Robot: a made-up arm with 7 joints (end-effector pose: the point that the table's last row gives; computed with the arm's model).
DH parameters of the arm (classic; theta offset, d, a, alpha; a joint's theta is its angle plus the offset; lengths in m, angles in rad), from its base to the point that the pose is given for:
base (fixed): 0 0.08 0 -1.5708
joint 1: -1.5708 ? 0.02 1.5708
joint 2: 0 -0.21 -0.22 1.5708
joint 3: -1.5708 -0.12 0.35 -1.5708
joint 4: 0 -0.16 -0.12 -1.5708
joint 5: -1.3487 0 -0.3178 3.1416
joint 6: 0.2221 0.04 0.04 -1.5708
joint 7: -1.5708 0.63 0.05 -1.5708
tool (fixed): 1.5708 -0.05 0 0
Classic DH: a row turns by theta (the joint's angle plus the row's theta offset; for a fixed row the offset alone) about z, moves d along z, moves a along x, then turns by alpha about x.
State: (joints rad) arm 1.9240 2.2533 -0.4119 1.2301 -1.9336 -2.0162 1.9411
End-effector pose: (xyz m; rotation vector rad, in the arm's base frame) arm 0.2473 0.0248 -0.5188 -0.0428 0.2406 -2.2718
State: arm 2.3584 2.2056 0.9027 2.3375 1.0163 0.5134 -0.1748
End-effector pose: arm -0.5695 0.8977 -0.5746 -0.1424 0.0948 -1.6050
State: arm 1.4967 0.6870 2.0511 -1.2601 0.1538 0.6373 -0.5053
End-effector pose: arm -0.3075 0.8316 -0.8158 0.7453 -0.9661 -0.4353
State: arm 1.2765 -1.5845 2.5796 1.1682 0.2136 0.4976 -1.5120
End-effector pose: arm -0.4634 -0.2544 -0.6271 0.4148 -0.7621 0.1976
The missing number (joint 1, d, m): 0.06
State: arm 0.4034 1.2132 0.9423 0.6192 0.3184 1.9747 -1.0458
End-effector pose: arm 1.0071 -0.5833 -0.5724 0.7320 -0.2094 2.4482
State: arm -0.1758 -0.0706 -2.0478 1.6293 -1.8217 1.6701 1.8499
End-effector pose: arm 0.0893 1.0430 -0.3631 -0.3923 0.5855 -1.8381
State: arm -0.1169 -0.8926 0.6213 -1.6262 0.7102 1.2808 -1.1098
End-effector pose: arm 0.8770 1.1432 0.6308 1.4269 -1.2934 -1.7583
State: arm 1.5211 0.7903 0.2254 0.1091 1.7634 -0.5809 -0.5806
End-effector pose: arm 0.1992 0.3128 -0.3775 1.3023 -2.4109 0.9322
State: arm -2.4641 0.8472 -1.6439 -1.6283 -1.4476 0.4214 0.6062
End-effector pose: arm 0.5756 -0.3619 -0.2919 1.4125 0.1621 2.6993
